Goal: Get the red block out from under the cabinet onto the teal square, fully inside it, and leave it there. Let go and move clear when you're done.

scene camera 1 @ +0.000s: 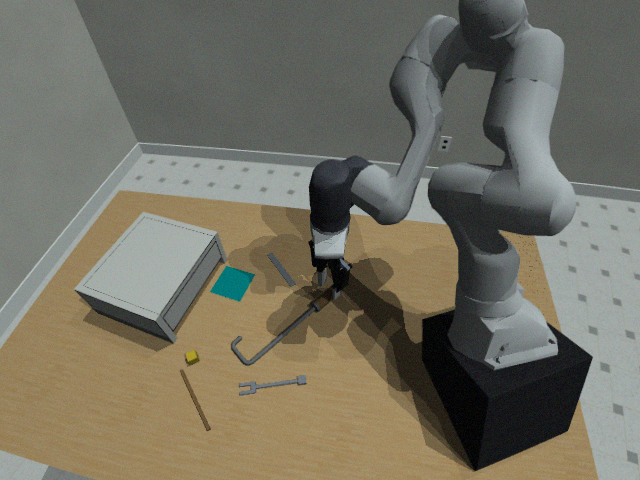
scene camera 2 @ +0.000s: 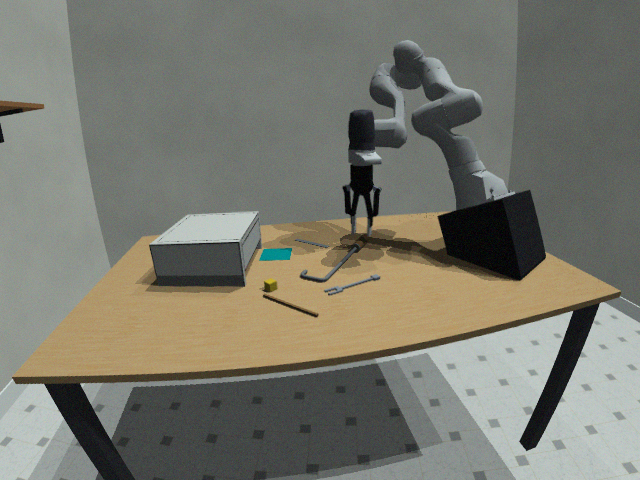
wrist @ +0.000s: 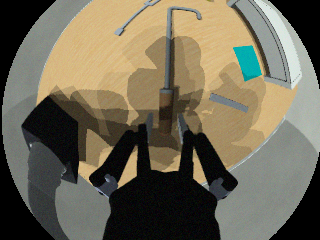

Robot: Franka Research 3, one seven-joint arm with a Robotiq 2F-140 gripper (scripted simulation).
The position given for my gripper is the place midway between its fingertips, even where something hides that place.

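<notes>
You'd find my gripper (scene camera 2: pixel 361 234), (scene camera 1: pixel 329 289) and (wrist: pixel 165 119). There's a grey hook tool too, (scene camera 1: pixel 326 297) and (wrist: pixel 166 99), and I can also see a teal square (scene camera 1: pixel 232 283).
</notes>
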